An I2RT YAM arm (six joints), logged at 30 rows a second.
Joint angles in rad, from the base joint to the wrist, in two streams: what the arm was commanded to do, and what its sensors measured. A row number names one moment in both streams.
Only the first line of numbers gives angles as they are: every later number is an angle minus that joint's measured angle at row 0.
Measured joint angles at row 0:
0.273 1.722 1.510 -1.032 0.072 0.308
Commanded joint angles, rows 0 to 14:
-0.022 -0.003 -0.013 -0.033 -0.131 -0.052
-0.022 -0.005 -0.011 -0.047 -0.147 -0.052
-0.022 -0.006 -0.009 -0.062 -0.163 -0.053
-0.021 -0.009 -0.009 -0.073 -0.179 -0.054
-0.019 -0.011 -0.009 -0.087 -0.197 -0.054
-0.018 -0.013 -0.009 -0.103 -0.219 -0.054
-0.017 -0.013 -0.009 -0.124 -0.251 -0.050
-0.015 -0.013 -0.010 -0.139 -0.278 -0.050
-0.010 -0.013 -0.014 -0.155 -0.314 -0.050
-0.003 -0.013 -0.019 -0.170 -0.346 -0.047
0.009 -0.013 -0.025 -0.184 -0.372 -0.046
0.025 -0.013 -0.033 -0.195 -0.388 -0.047
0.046 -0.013 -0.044 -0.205 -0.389 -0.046
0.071 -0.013 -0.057 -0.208 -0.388 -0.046
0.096 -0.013 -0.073 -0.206 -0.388 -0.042
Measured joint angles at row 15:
0.034 0.001 -0.039 -0.203 -0.319 -0.043
